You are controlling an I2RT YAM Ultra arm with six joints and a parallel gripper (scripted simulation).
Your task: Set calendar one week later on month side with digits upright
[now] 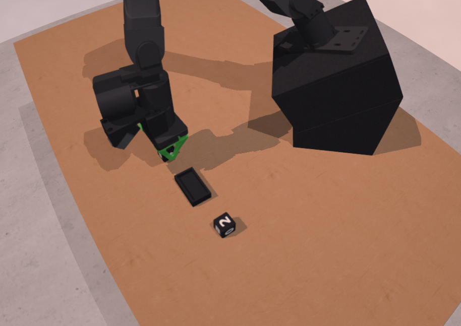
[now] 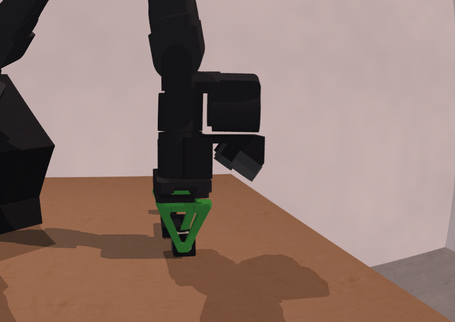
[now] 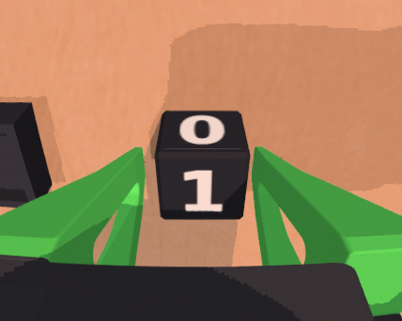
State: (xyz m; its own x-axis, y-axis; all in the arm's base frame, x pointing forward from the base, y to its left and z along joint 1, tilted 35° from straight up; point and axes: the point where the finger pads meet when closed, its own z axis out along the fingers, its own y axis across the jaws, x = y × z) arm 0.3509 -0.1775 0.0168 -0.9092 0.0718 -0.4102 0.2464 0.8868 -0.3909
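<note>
Right now my hand is 3 cm short of the black tray, 10 cm to the right of it and 1 cm above it.
</note>
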